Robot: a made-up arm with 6 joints.
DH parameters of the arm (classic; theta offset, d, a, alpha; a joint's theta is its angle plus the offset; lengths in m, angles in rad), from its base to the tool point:
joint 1: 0 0.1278 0 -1.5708
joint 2: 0.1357 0 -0.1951 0
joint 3: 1.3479 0 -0.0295 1.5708
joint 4: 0 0.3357 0 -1.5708
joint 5: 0 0 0.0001 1.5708
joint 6: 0 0.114 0 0
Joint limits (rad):
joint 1: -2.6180..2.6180
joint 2: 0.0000..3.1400
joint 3: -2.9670..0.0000
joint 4: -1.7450..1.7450
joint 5: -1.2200..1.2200
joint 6: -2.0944..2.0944
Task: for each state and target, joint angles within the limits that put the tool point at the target. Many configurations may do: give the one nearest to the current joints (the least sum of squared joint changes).
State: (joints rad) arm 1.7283 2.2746 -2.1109 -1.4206 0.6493 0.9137
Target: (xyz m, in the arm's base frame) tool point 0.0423 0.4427 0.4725
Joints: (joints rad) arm 1.6836 1.7898 -2.0848 -1.3935 0.9579 0.9137
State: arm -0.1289 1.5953 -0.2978 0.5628 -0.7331 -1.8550
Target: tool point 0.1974 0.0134 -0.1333
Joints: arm 0.2019 1.9616 -0.3391 0.4613 -0.5491 -1.8550
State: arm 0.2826 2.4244 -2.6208 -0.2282 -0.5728 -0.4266
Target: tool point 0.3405 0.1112 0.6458
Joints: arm 0.2722 2.1429 -2.8386 -0.2195 -0.6778 -0.4266
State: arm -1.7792 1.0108 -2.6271 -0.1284 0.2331 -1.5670
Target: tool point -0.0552 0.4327 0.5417
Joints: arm -1.4802 0.3639 -2.6671 -0.1881 0.8351 -1.5670
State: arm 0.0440 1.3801 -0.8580 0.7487 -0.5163 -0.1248
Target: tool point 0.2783 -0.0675 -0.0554
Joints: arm -0.1077 1.6741 -0.4348 0.7994 -0.4731 -0.1248
